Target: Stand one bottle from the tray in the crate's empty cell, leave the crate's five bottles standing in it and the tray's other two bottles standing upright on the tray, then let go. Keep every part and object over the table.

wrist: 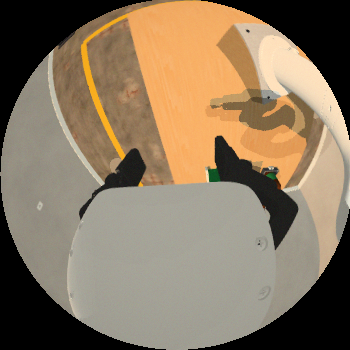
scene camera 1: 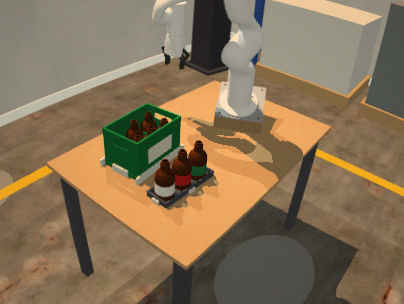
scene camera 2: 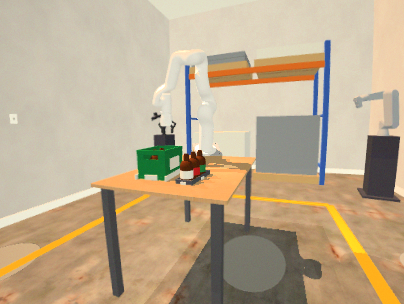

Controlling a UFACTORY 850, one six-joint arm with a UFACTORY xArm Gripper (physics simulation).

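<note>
A green crate [scene camera 1: 120, 154] [scene camera 2: 152, 171] [wrist: 214, 175] stands on the table with several brown bottles [scene camera 1: 134, 129] upright in it; its walls hide their lower parts, and I cannot tell which cell is empty. Beside it, a dark tray [scene camera 1: 175, 199] holds three upright brown bottles in a row: white-labelled [scene camera 1: 164, 181] [scene camera 2: 187, 168], red-labelled [scene camera 1: 182, 170] and green-labelled [scene camera 1: 198, 161] [scene camera 2: 201, 161]. My gripper [scene camera 1: 174, 64] [scene camera 2: 168, 131] [wrist: 175, 152] is open and empty, pointing down, high up and behind the crate as seen in the first scene view.
The wooden table [scene camera 1: 215, 212] [scene camera 2: 220, 191] carries my arm's base plate [scene camera 1: 256, 97] at its back. Its left edge shows beneath my fingers in the wrist view. Off the table stand a blue and orange rack [scene camera 2: 327, 110] and another arm on a black pedestal [scene camera 2: 382, 165].
</note>
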